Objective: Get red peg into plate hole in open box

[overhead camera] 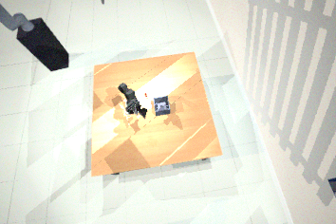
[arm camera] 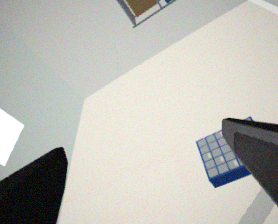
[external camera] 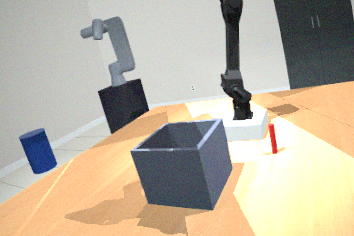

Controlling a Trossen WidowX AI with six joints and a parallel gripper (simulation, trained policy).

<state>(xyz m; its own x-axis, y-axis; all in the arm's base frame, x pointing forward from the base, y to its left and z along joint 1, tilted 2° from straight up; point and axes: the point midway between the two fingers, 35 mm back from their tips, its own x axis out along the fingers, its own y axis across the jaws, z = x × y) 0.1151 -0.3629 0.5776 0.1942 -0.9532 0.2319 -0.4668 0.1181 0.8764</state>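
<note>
My gripper tip is now 610 mm above the red peg, 470 mm to the right of it and 60 mm short of it. Also, from my gripper tip: plate (610 mm below, 280 mm to the left, 200 mm ahead).
</note>
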